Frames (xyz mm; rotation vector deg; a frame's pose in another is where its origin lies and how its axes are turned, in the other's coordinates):
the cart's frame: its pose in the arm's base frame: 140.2 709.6 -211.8 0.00 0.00 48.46
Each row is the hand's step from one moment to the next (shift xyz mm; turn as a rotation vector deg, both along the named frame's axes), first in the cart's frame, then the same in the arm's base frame.
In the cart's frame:
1: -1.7 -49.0 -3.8 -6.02 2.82 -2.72
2: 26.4 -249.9 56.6 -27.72 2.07 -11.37
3: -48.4 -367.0 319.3 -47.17 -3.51 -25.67
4: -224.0 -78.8 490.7 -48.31 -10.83 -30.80
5: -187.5 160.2 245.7 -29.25 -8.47 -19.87
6: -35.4 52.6 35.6 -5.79 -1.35 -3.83
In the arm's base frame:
1: 35.5 -33.8 -3.8 -6.10 -2.64 -2.72
2: 204.6 -146.0 56.6 -19.93 -19.38 -11.37
3: 242.6 -279.6 319.3 -28.65 -37.63 -25.67
4: -89.6 -219.9 490.7 -23.93 -43.34 -30.80
5: -244.2 -34.1 245.7 -13.06 -27.51 -19.87
6: -62.8 8.4 35.6 -2.83 -5.23 -3.83

